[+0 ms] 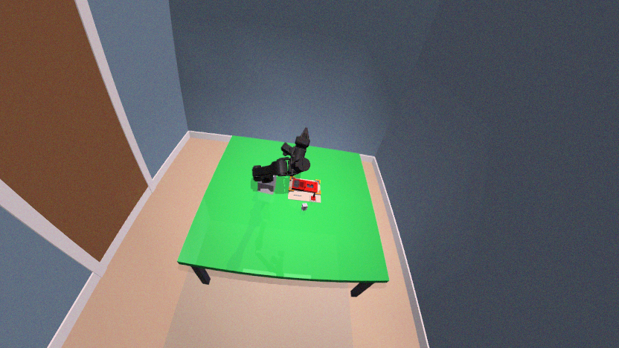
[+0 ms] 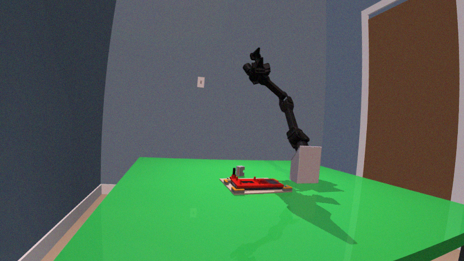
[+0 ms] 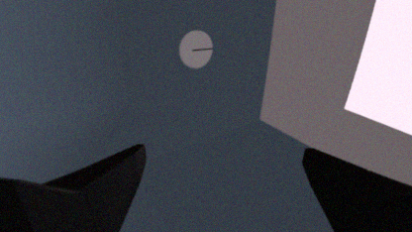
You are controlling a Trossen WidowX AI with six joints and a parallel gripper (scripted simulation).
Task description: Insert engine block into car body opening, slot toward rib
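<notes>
Now: the engine block 660 mm below my gripper tip, 90 mm ahead of it and 80 mm to the left of it.
</notes>
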